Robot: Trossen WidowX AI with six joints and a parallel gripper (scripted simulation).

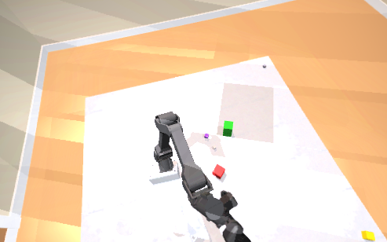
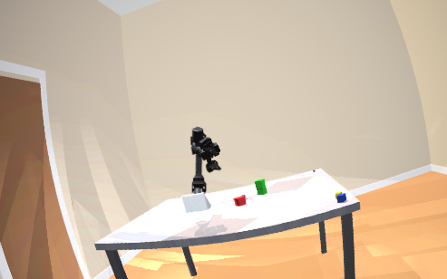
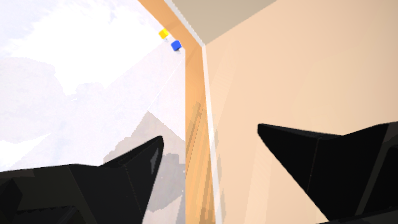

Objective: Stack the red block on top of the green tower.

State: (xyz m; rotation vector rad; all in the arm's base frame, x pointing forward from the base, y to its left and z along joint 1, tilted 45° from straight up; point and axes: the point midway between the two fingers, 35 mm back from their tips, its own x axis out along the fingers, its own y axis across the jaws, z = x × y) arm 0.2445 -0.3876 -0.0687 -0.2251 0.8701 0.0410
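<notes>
Now: gripper tip 29 cm to the right of the red block and 26 cm above it. Round my gripper tip: blue block: 55 cm ahead, 27 cm below, 17 cm to the right; yellow block: 55 cm ahead, 27 cm below, 9 cm to the right; purple object: 51 cm to the left, 28 cm below, 2 cm behind.
</notes>
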